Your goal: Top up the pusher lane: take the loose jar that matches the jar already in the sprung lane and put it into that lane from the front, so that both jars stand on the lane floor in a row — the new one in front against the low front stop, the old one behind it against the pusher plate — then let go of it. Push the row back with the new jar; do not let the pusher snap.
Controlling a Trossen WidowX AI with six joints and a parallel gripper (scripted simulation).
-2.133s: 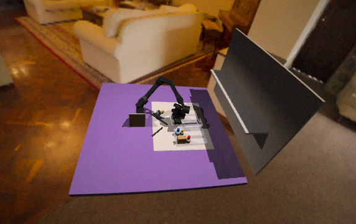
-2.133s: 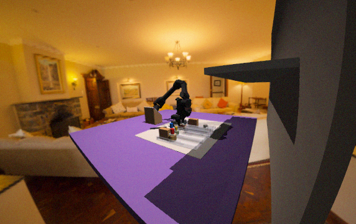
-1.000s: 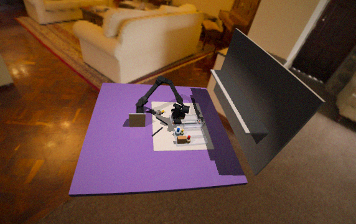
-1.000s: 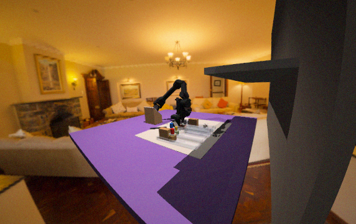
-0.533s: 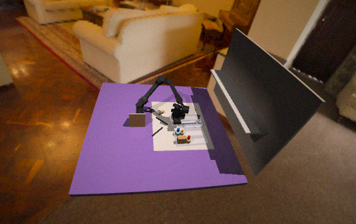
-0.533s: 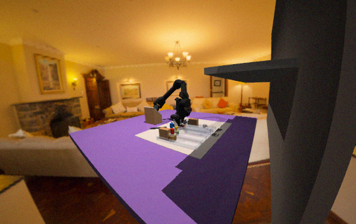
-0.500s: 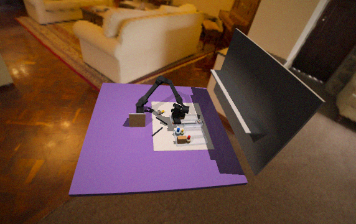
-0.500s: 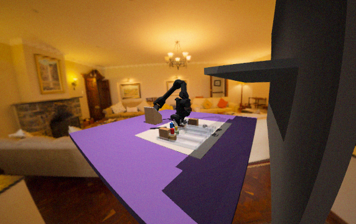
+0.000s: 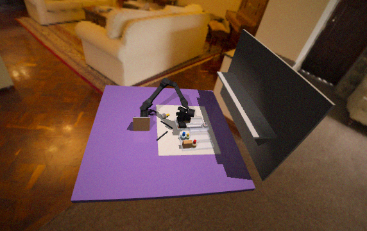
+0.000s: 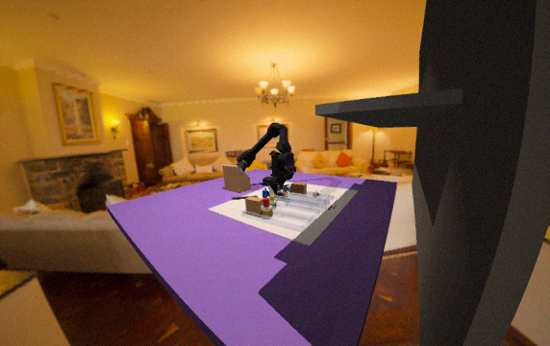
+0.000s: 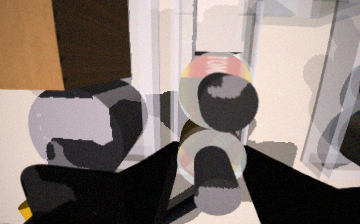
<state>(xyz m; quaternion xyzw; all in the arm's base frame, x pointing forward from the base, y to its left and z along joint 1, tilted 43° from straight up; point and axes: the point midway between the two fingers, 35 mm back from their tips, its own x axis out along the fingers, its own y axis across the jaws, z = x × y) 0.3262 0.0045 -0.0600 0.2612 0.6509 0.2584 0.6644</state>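
Right now my gripper tip is 1 cm short of the pale grey cylinder and 8 cm to the right of it.
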